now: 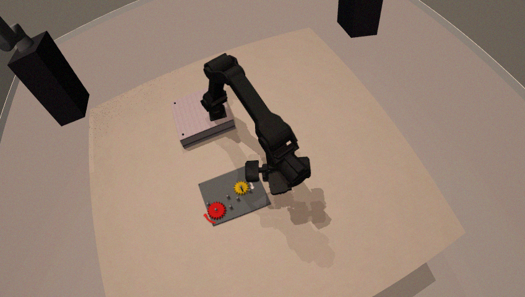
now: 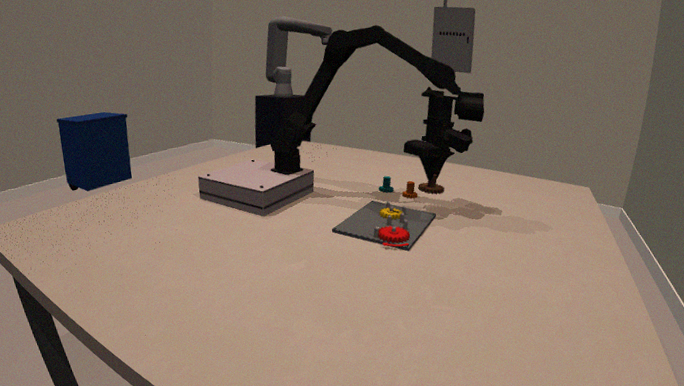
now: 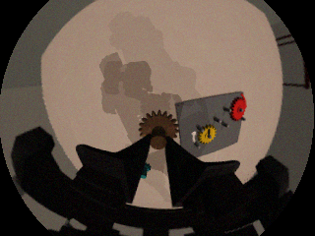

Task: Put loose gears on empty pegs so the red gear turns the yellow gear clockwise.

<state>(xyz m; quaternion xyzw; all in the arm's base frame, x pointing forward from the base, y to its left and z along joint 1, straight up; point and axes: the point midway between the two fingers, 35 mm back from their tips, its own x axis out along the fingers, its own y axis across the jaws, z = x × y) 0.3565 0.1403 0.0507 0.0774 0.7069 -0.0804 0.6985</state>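
The yellow gear is 12 cm to the right of my gripper tip, 6 cm below it and 5 cm behind it. From my gripper tip the other things lie so: orange gear (8 cm behind, 6 cm to the left, 6 cm below); teal gear (16 cm behind, 6 cm to the left, 6 cm below); brown gear (1 cm below).
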